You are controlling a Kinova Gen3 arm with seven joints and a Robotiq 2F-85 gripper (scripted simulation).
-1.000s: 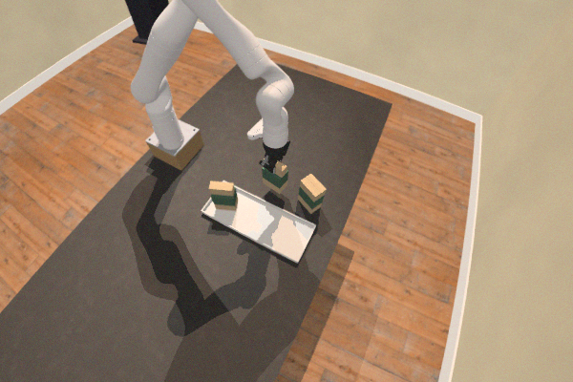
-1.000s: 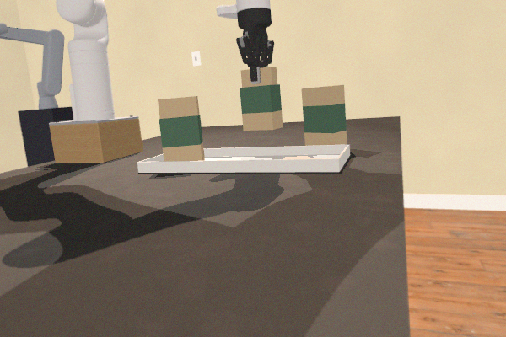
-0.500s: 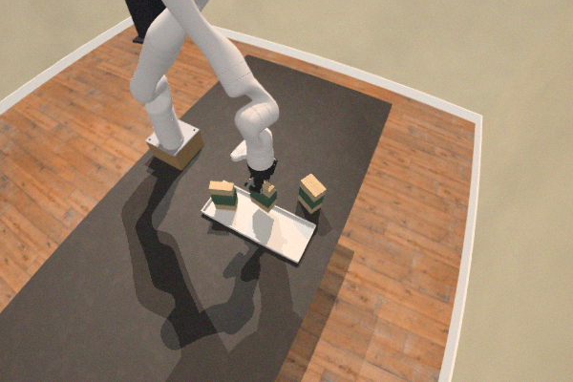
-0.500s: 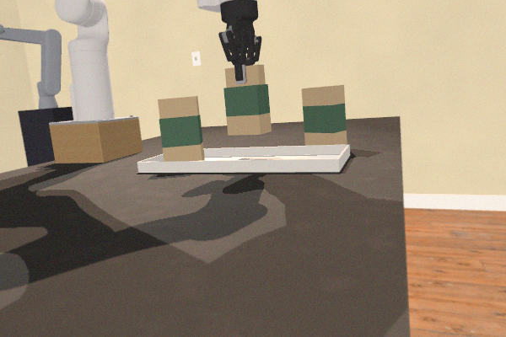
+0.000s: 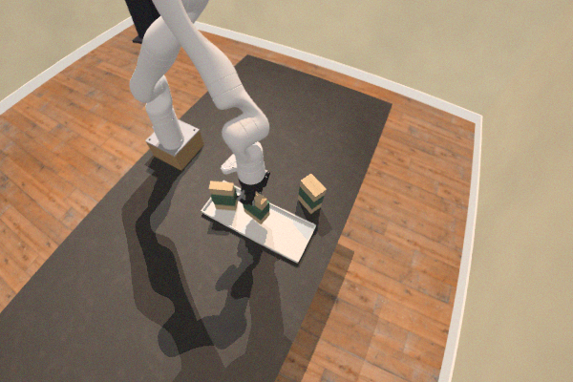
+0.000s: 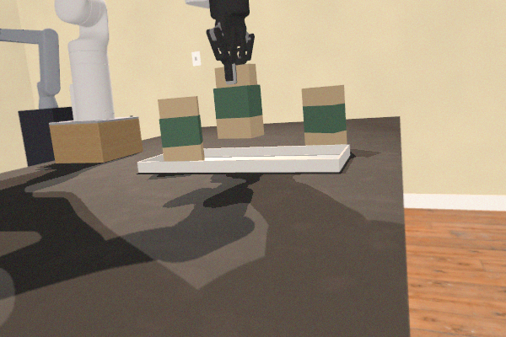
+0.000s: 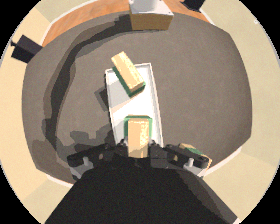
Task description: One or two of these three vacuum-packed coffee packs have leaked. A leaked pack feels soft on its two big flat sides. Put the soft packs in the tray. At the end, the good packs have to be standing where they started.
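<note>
My hand is 170 mm above the white tray.
</note>
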